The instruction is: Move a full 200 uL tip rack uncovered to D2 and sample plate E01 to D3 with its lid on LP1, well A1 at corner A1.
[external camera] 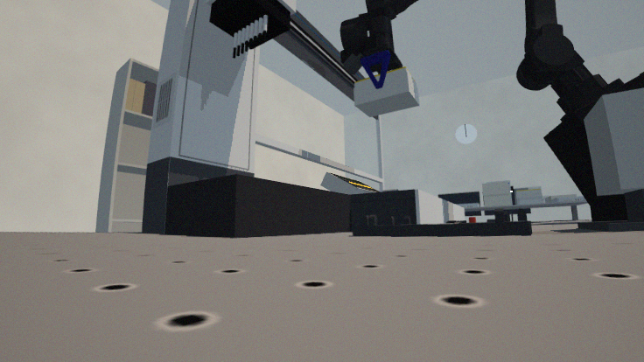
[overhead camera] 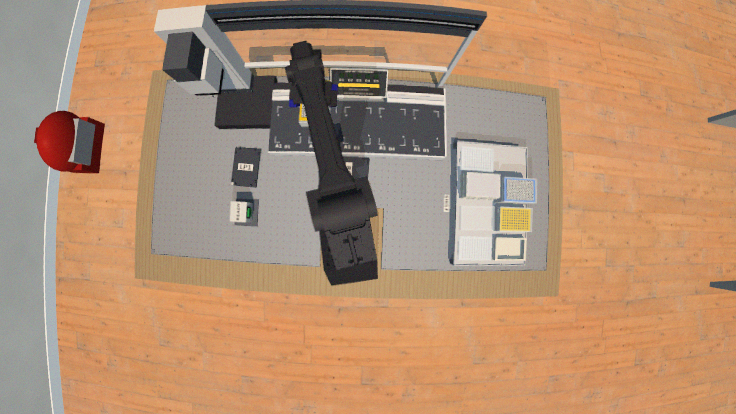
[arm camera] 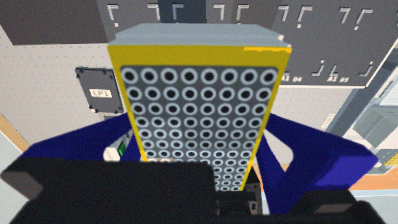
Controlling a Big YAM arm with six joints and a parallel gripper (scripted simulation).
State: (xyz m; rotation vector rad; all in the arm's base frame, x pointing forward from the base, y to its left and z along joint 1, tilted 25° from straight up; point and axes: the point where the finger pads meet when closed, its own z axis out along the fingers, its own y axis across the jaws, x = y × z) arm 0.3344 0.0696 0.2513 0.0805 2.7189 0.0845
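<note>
Right now the yellow tip rack is 10 mm behind my hand, 10 mm to the right of it and 10 mm above it. Also, from my hand: regrip nest RG: 160 mm behind, 90 mm to the right, 310 mm below; ready key: 310 mm behind, 260 mm to the left, 230 mm below; lid park LP1: 140 mm behind, 300 mm to the left, 310 mm below.
</note>
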